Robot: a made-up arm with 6 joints.
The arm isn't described. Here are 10 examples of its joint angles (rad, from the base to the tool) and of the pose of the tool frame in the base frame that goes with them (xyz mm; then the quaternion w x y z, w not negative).
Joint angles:
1: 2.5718 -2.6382 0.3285 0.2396 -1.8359 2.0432
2: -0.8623 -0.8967 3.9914 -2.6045 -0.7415 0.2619
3: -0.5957 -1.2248 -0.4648 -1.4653 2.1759 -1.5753
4: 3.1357 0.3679 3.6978 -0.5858 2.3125 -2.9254
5: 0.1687 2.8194 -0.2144 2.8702 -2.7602 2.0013
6: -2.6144 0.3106 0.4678 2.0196 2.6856 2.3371
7: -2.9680 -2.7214 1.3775 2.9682 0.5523 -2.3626
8: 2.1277 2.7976 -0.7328 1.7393 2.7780 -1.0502
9: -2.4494 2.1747 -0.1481 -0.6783 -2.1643 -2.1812
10: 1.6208 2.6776 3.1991 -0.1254 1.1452 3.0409
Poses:
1: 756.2 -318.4 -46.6 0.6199 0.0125 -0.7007 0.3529
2: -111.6 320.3 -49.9 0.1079 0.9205 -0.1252 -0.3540
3: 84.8 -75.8 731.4 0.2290 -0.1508 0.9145 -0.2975
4: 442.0 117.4 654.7 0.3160 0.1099 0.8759 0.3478
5: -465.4 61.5 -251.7 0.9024 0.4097 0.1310 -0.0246
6: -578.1 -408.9 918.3 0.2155 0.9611 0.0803 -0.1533
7: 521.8 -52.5 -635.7 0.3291 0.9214 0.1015 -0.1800
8: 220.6 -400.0 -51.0 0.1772 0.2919 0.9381 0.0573
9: 11.2 154.9 -354.0 0.8187 -0.1737 -0.4538 -0.3060
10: 106.4 732.0 156.8 0.5996 -0.4468 -0.4958 -0.4415
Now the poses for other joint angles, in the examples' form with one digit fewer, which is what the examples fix.
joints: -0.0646 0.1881 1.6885 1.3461 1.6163 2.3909
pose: -17 -31 1316 0.598 0.247 0.312 0.695
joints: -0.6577 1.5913 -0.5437 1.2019 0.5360 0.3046
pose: 158 -187 -312 0.723 -0.044 0.545 0.422
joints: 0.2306 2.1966 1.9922 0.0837 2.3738 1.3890
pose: 955 77 -97 0.410 -0.225 -0.735 -0.491
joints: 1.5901 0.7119 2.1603 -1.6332 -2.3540 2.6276
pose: -19 506 1185 0.382 0.037 0.882 -0.274
